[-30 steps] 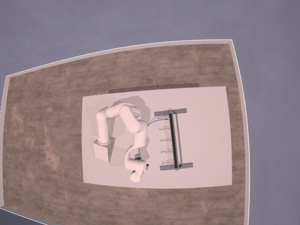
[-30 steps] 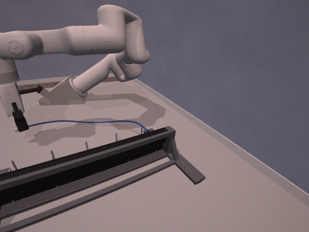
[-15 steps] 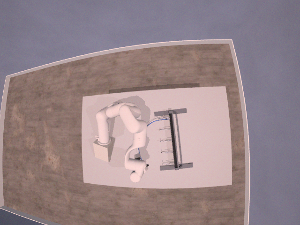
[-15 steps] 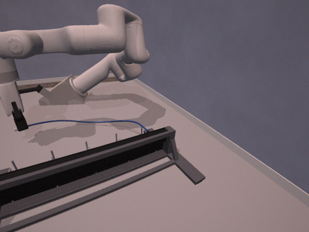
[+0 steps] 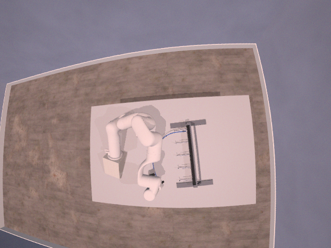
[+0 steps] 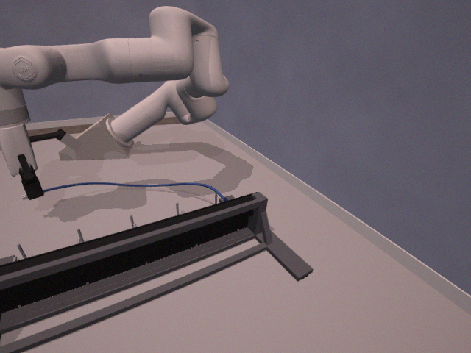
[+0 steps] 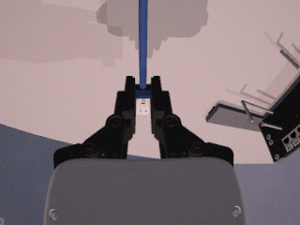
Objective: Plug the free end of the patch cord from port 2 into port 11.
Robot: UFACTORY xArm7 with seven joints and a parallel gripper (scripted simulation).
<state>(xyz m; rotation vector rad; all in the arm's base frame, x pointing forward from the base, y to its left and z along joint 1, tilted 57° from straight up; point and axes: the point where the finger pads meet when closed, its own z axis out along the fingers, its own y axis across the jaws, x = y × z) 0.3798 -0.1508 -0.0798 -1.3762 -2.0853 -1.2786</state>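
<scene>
My hand is 1 cm short of the plug, 1 cm to the left of it and 1 cm above it.
</scene>
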